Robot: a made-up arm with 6 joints.
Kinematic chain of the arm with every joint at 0, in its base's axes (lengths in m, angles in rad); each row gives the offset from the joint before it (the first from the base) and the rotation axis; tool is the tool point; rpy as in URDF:
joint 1: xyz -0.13 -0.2 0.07 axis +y
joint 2: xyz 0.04 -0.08 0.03 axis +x
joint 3: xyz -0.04 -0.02 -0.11 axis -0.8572 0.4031 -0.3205
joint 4: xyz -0.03 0.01 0 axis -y
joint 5: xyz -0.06 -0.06 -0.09 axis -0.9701 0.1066 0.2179
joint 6: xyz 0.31 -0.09 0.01 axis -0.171 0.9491 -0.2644
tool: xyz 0.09 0.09 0.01 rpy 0 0 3.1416
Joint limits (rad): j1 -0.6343..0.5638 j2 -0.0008..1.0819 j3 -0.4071..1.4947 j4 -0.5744..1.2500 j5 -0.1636..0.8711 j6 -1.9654..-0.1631
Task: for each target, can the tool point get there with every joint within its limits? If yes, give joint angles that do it. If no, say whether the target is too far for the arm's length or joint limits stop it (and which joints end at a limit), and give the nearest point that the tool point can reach.
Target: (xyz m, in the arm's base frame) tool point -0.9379 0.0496 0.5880
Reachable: no: too far | nearest point -0.1691 -0.3041 0.2844 | short by 0.899 m
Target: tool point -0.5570 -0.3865 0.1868
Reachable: no: joint limits stop it (at a limit: joint 1, joint 2, joint 3, joint 4) | nearest point -0.2021 -0.4045 0.2173 | short by 0.357 m
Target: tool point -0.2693 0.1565 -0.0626
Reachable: no: joint limits stop it (at a limit: joint 1, joint 2, joint 4, joint 5) | nearest point -0.1403 0.0191 -0.1623 | short by 0.213 m
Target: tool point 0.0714 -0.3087 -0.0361
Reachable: yes | joints -0.3710 0.5386 1.3100 0.0629 0.4388 -1.4442
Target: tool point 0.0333 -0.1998 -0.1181
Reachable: yes | joints 0.2028 0.3660 -0.0542 -0.2823 0.4689 -1.2085
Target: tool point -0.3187 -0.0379 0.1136
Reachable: no: joint limits stop it (at a limit: joint 1, joint 2, joint 4, joint 5, joint 6) | nearest point -0.2033 -0.1029 -0.0930 | short by 0.245 m
